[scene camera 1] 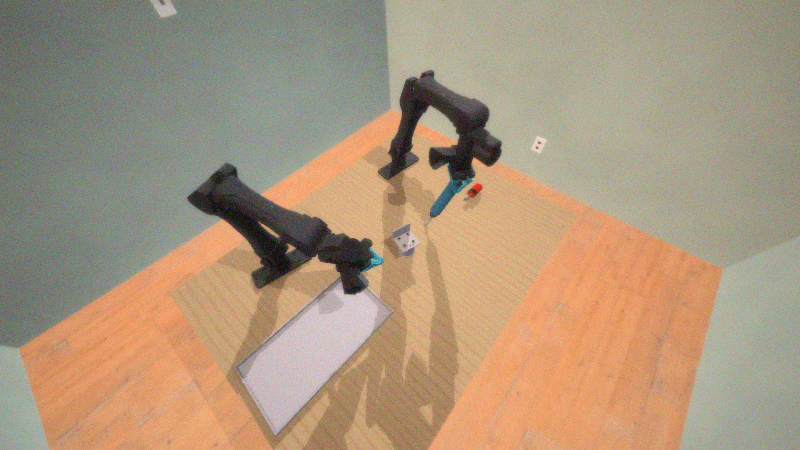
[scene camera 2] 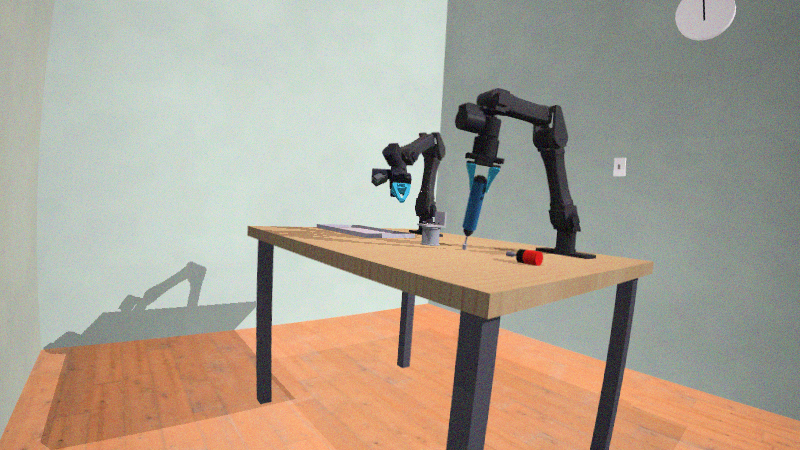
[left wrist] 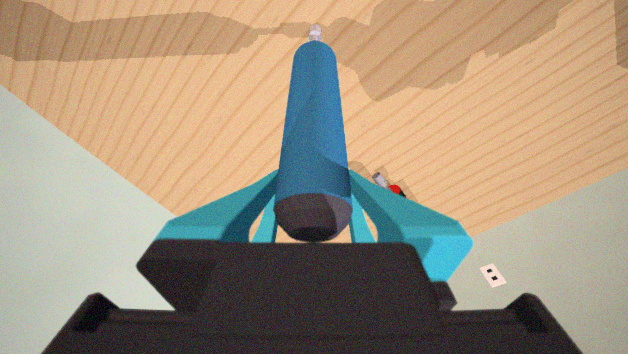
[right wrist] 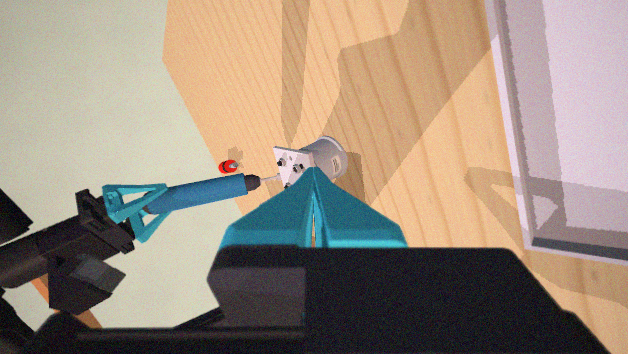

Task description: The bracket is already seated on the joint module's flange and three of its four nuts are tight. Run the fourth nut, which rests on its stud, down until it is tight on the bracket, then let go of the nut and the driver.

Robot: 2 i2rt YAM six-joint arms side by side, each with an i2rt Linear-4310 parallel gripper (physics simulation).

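Places are measured from the left arm's base along level axes (x ahead, y left, z up), in centimetres.
Pixels of known places: left gripper, between the fingertips: (scene camera 1: 454, 188) (scene camera 2: 478, 191) (left wrist: 313, 177) (right wrist: 172, 194); right gripper, between the fingertips: (scene camera 1: 383, 261) (scene camera 2: 401, 202) (right wrist: 313, 176); left arm's base, origin of its link: (scene camera 1: 398, 165) (scene camera 2: 564, 254); right arm's base, origin of its link: (scene camera 1: 282, 266).
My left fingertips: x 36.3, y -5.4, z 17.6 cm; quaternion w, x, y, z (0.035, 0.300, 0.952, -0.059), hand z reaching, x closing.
Note:
For each thing: its top centre in the pictures, then the offset to it from my left fingertips.
- joint module, centre of its top: (right wrist: 290, 179) (scene camera 2: 431, 222) (scene camera 1: 406, 239) dx -0.7, dy -21.9, dz -10.2 cm
- small red-handled tool, centre of its top: (left wrist: 395, 203) (scene camera 2: 523, 249) (right wrist: 223, 168) (scene camera 1: 473, 190) dx -2.0, dy +16.1, dz -14.2 cm
- shallow pale tray, centre of its top: (scene camera 1: 318, 337) (scene camera 2: 362, 228) dx +4.7, dy -62.1, dz -16.0 cm
My left gripper (scene camera 1: 455, 185) (scene camera 2: 482, 189) (left wrist: 313, 177) (right wrist: 172, 194) is shut on the rear of the blue driver (scene camera 1: 444, 198) (scene camera 2: 474, 207) (left wrist: 315, 110) (right wrist: 210, 193), which hangs steeply tilted, bit down. In scene camera 2 its bit is apart from the joint module (scene camera 2: 430, 235) (right wrist: 327, 155) and to its right. The pale bracket (scene camera 1: 405, 240) (scene camera 2: 440, 218) (right wrist: 288, 170) sits on the module, with dark nuts on its face; how far down each nut sits is unclear. My right gripper (scene camera 1: 382, 261) (scene camera 2: 401, 200) (right wrist: 313, 176) is shut and empty, raised left of the module in scene camera 1, hiding part of the bracket in its wrist view.
A small red-handled tool (scene camera 1: 474, 190) (scene camera 2: 531, 257) (left wrist: 394, 189) (right wrist: 227, 166) lies on the table, near my left gripper in scene camera 1. A shallow pale tray (scene camera 1: 313, 358) (right wrist: 590, 100) lies at the lower left in scene camera 1, partly beneath my right gripper's arm.

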